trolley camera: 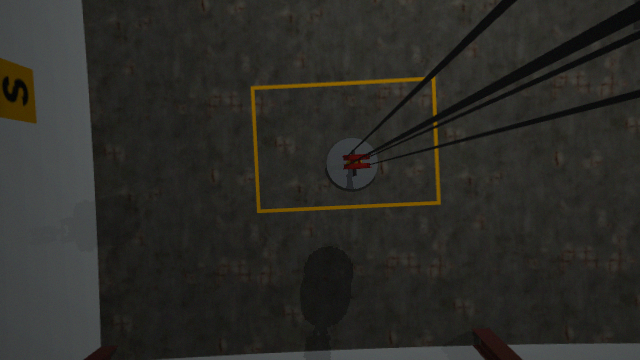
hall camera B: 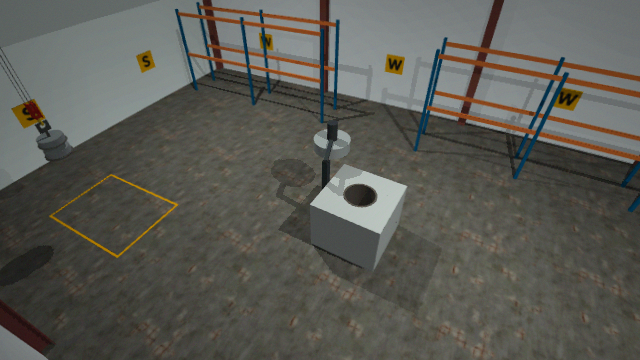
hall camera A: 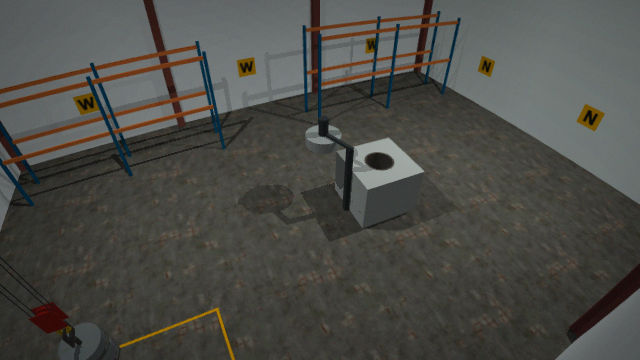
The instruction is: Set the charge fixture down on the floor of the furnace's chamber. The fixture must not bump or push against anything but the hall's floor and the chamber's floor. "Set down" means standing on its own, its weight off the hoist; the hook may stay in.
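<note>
The charge fixture (hall camera A: 90, 346) (hall camera B: 54, 147) (trolley camera: 340, 176), a grey stepped cylinder with a dark lifting eye, hangs upright from my hook (hall camera A: 65, 331) (hall camera B: 39, 121) (trolley camera: 353, 162) beneath the red block. It is well above the floor, and its shadow lies apart from it. In hall camera A its lower part is cut off by the frame edge. The furnace (hall camera A: 392, 197) (hall camera B: 345, 234) is a white box with a round opening (hall camera A: 379, 161) (hall camera B: 360, 195) in its top. Its chamber floor cannot be made out. The round lid (hall camera A: 316, 142) (hall camera B: 332, 149) is swung aside.
The lid hangs on an arm from a dark post (hall camera A: 348, 182) (hall camera B: 326, 173) beside the furnace. A yellow floor rectangle (hall camera A: 168, 327) (hall camera B: 144, 190) (trolley camera: 345, 83) is marked near the fixture. Blue-orange racks (hall camera A: 110, 126) (hall camera B: 541, 125) line the W wall. The S wall (trolley camera: 45, 175) is left in the trolley view.
</note>
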